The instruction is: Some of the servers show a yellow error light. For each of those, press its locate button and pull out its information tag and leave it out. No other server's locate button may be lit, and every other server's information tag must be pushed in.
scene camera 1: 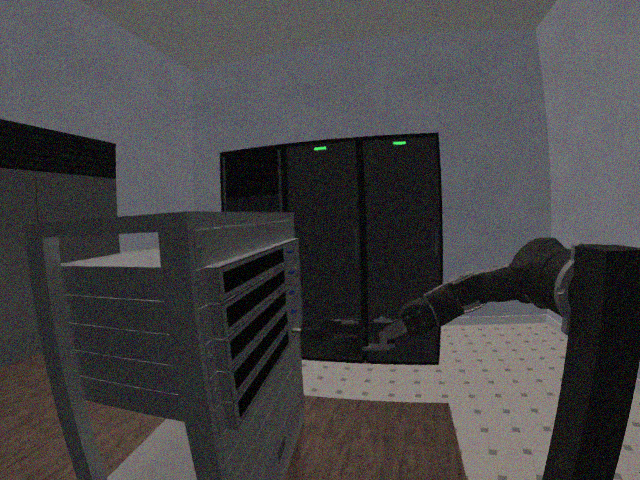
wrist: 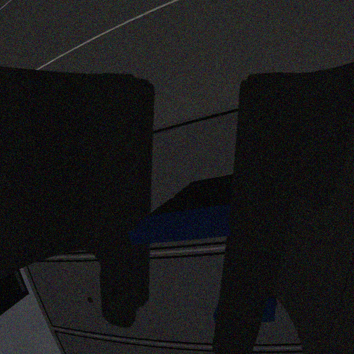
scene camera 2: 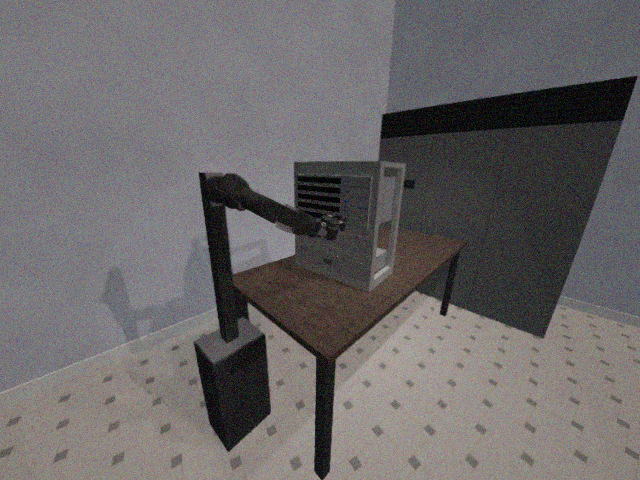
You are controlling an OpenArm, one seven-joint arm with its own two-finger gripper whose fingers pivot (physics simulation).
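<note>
The grey rack stands on the table and holds a stack of servers with black grilles. Small blue marks, one of them a blue tag, line the right side of the server fronts in scene camera 1. My gripper is at the lower part of this column, its fingers closed on a blue information tag. Another blue piece shows partly behind the right finger in the wrist view. Error lights and locate buttons are too dark and small to read.
The brown table extends in front of the rack. Tall black cabinets with green lights stand in the background. A grey cabinet stands behind the rack. My arm reaches in from its black post.
</note>
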